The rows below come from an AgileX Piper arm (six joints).
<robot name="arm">
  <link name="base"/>
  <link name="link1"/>
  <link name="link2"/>
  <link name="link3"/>
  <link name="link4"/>
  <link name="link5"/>
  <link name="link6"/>
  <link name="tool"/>
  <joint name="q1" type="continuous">
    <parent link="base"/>
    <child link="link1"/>
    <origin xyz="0 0 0.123"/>
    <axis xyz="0 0 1"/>
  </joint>
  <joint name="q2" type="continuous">
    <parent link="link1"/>
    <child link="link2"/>
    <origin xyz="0 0 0"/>
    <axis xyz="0 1 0"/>
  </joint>
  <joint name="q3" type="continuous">
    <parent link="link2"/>
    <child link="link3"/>
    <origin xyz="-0.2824 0 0.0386"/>
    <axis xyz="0 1 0"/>
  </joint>
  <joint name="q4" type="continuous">
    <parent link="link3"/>
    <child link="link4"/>
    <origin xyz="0.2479 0 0.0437"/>
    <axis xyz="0.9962 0 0.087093"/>
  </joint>
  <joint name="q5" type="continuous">
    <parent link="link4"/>
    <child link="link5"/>
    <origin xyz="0 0 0"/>
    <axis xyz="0 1 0"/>
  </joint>
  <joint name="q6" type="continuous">
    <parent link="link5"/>
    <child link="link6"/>
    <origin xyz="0.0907 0 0.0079"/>
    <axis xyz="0.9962 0 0.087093"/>
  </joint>
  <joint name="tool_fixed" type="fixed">
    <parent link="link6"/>
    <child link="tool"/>
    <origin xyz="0 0 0" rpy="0 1.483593 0"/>
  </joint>
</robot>
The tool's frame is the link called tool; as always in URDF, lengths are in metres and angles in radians. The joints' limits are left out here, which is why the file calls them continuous.
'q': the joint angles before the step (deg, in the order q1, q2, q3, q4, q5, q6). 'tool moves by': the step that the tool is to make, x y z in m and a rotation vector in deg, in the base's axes. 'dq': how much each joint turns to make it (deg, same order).
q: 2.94 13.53 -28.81 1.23 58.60 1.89
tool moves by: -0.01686 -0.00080 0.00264 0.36 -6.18 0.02
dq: 0.00 -6.20 0.02 0.05 0.00 0.00
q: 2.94 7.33 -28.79 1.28 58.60 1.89
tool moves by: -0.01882 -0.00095 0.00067 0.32 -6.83 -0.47
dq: -0.47 -6.87 0.04 0.00 0.00 0.00
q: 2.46 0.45 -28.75 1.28 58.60 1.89
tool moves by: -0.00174 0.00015 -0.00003 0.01 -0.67 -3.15
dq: -3.15 -0.67 0.00 0.00 0.00 0.00
